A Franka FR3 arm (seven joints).
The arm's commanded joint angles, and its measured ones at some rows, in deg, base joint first. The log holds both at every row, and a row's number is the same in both.
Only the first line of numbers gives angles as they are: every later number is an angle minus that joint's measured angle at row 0.
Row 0, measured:
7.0 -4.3 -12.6 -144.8 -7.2 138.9 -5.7
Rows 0 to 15, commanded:
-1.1 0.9 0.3 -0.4 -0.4 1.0 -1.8
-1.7 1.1 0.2 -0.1 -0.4 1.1 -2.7
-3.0 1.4 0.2 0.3 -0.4 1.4 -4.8
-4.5 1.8 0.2 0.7 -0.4 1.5 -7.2
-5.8 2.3 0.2 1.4 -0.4 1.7 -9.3
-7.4 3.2 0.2 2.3 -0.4 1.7 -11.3
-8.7 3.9 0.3 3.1 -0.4 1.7 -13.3
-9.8 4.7 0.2 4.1 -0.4 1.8 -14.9
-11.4 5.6 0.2 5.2 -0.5 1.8 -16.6
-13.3 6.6 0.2 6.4 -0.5 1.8 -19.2
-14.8 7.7 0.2 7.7 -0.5 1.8 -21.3
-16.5 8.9 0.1 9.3 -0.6 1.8 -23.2
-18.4 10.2 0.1 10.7 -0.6 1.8 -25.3
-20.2 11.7 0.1 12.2 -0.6 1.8 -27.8
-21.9 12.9 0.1 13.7 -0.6 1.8 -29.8
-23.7 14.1 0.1 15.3 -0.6 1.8 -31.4
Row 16, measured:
-18.4 8.1 -0.4 9.8 -0.1 1.1 -26.0
